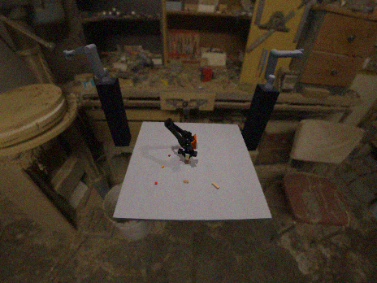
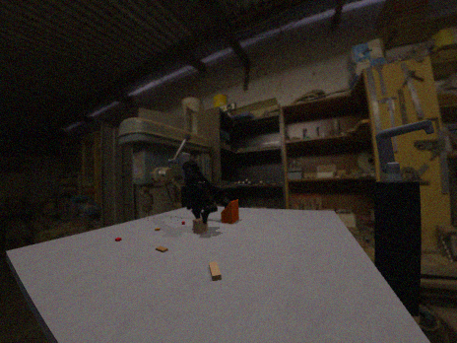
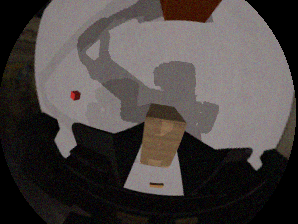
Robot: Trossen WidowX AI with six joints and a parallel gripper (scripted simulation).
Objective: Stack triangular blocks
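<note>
Right now my gripper tip is 1 cm below the tan triangular block and 1 cm past it. Also, from my gripper tip: tan stick: 32 cm ahead, 24 cm to the left, 3 cm below; orange bit: 25 cm to the right, 8 cm ahead, 3 cm below.
</note>
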